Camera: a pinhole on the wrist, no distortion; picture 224 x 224 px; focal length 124.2 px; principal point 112.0 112.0 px. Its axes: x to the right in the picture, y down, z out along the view. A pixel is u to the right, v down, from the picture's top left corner.
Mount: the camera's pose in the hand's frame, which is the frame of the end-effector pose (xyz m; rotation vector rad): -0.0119 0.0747 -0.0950 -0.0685 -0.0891 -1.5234
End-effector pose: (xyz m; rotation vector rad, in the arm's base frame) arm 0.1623 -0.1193 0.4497 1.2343 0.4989 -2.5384
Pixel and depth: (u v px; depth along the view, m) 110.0 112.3 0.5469
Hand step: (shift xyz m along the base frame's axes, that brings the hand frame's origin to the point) -0.2489 -0.3112 0.2483
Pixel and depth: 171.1 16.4 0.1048
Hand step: 0.0579 -0.0258 0.0749
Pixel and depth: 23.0 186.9 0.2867
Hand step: -0.0857 -0.3707 -0.0768
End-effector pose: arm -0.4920 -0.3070 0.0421 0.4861 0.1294 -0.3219
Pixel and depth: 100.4 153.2 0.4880
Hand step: 0.2087 -0.0760 0.3895
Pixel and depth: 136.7 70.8 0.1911
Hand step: -0.0497 0.0183 0.1246
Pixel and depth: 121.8 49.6 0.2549
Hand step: -0.1024 0.0249 0.2005
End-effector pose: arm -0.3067 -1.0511 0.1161 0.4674 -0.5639 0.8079
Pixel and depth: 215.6 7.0 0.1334
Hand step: -0.0604 -0.1102 -0.0452
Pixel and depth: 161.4 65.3 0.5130
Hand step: -0.1725 -0.4155 0.1857
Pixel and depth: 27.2 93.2 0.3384
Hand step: -0.3676 0.0336 0.1738
